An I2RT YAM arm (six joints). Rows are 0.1 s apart.
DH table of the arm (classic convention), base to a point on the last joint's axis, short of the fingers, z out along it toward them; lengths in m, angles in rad. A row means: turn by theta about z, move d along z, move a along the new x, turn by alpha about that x. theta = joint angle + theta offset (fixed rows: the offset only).
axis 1: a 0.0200; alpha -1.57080; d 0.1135; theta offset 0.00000
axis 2: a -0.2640; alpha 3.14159; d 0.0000; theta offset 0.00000
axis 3: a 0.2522; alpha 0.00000; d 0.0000; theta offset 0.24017
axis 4: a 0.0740; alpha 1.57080; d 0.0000; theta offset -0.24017
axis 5: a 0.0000; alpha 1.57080; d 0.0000; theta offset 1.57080
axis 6: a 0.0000; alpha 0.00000; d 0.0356; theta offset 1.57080
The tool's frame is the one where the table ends.
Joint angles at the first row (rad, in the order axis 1, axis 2, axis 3, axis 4, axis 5, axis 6):
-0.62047, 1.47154, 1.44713, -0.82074, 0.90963, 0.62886
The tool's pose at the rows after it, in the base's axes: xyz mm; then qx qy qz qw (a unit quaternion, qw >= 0):
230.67 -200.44 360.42 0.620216 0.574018 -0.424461 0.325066
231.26 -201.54 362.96 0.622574 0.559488 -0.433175 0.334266
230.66 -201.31 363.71 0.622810 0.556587 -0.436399 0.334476
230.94 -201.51 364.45 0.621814 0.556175 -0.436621 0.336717
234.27 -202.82 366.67 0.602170 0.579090 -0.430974 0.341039
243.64 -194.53 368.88 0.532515 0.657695 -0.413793 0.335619
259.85 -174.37 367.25 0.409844 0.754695 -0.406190 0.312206
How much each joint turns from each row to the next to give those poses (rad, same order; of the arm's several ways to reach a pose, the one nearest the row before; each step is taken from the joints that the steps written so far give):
0.00001, 0.00001, 0.00001, 0.01677, 0.04082, 0.00344
-0.00001, -0.00079, -0.00005, 0.02712, 0.02708, -0.00001
0.00001, -0.00190, 0.00003, 0.00035, 0.00840, 0.00002
0.00000, -0.00076, -0.00002, 0.00802, 0.00000, -0.00610
0.00038, -0.00039, 0.00000, 0.04234, -0.03739, -0.07783
0.03202, -0.00685, 0.00039, 0.02750, -0.10072, -0.18275
0.07555, -0.00038, 0.00002, -0.00385, -0.08696, -0.24374

